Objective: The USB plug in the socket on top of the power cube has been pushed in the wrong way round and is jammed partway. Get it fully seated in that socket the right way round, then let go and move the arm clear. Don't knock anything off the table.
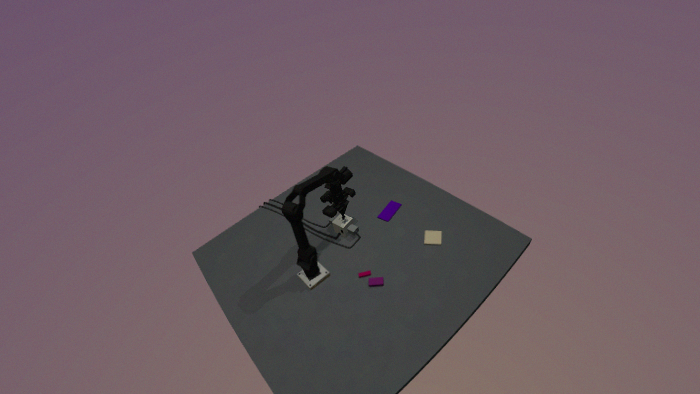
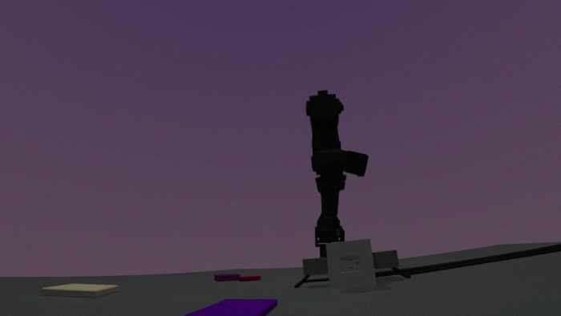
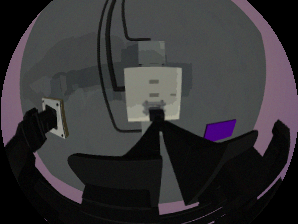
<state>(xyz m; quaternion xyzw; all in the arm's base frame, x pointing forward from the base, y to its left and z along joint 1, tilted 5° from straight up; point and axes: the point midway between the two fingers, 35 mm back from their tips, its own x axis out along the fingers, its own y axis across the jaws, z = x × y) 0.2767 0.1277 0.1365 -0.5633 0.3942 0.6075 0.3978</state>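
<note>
Right now the dark USB plug is 20 mm below my gripper tip. Also, from my gripper tip: purple flat card 250 mm ahead, 120 mm below, 30 mm to the right; magenta block 350 mm to the right, 120 mm below, 50 mm behind; cream tile 320 mm to the right, 310 mm ahead, 120 mm below.
</note>
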